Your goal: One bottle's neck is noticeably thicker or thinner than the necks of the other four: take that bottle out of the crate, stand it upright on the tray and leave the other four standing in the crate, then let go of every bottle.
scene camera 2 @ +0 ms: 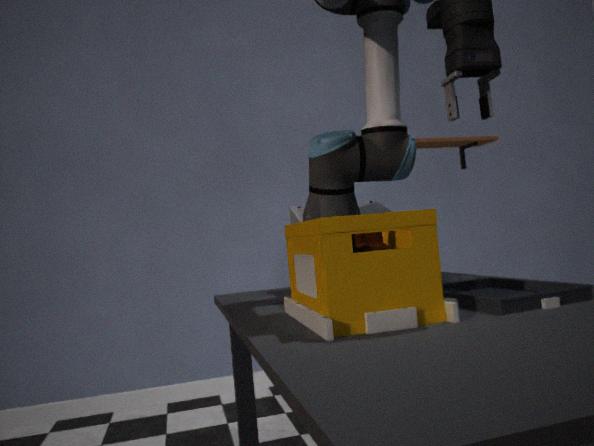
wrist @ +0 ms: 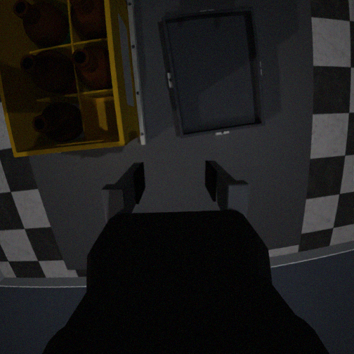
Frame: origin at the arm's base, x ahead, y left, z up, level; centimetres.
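Where they show: gripper, fingertip midpoint: (scene camera 2: 470,118).
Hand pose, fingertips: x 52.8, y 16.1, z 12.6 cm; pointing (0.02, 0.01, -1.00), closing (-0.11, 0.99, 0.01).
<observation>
Things, the pixels of their top centre, and the offset from my fingertips. "*": a spot on its surface instead. Level surfaces: height alone.
- yellow crate, middle of its top: (scene camera 2: 350,218) dy -18.4, dx -12.1, dz -13.6 cm
- dark tray, surface spot: (scene camera 2: 501,305) * dy +2.2, dx -0.4, dz -29.6 cm
- dark table, its level: dz -31.1 cm
The yellow crate (scene camera 2: 385,285) (wrist: 70,149) stands at the upper left of the wrist view. Five dark brown bottles stand in it: back left (wrist: 46,25), back right (wrist: 91,19), middle left (wrist: 54,71), middle right (wrist: 97,70) and front left (wrist: 64,121). The front right compartment holds no bottle. The view is too dark to tell which neck differs. The dark tray (scene camera 2: 501,305) (wrist: 214,75) lies to the right of the crate, with no bottle on it. My gripper (scene camera 2: 469,119) (wrist: 174,173) is open and empty, high above the table and pointing down.
White strips (scene camera 2: 307,319) (wrist: 137,92) stand along the crate's base, and small white blocks (scene camera 2: 550,303) (wrist: 170,80) sit by the tray. The dark table (scene camera 2: 450,370) (wrist: 175,150) carries both. A brown shelf (scene camera 2: 457,142) is on the wall behind the arm.
</observation>
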